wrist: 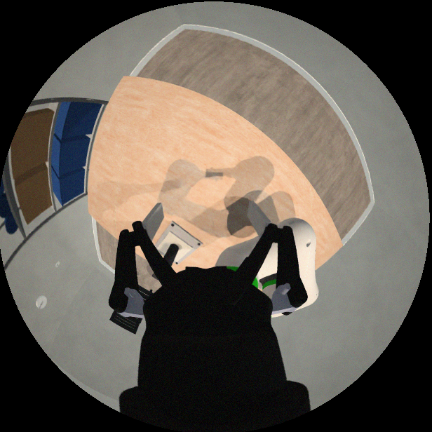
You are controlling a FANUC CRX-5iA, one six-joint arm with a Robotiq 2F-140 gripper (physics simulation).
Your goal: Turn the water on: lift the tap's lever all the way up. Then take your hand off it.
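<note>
A light square plate [187, 232] with screws at its corners, which looks like the tap's mount, shows low and left of centre in the wrist view. A short black part [172, 254] stands on it; whether this is the lever or another part of the tap, and how high the lever is, I cannot tell. My gripper [205, 208] is open wide and empty. The plate lies between the two fingers in the view, closer to the left finger. The black gripper body hides what lies below the plate.
A pale wooden board [150, 125] lies on a grey-brown table [225, 75] with a light edge. A rack [75, 99] with blue and brown bins stands at the left. A white rounded arm part [304, 250] with green bands is at the right, behind the right finger.
</note>
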